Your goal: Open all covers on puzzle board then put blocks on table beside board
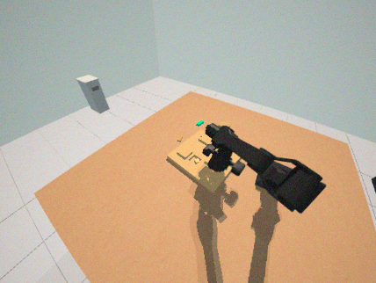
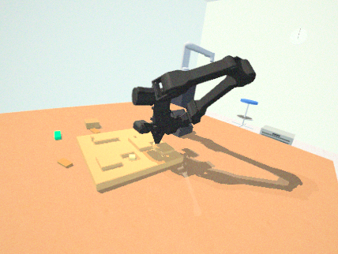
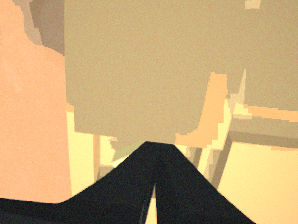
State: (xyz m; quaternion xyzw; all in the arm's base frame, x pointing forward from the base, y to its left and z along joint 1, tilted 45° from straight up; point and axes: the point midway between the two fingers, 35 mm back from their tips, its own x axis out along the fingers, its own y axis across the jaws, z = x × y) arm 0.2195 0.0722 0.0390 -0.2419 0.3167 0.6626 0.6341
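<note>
My gripper tip is 100 mm short of the tan puzzle board and 50 mm to the left of it.
</note>
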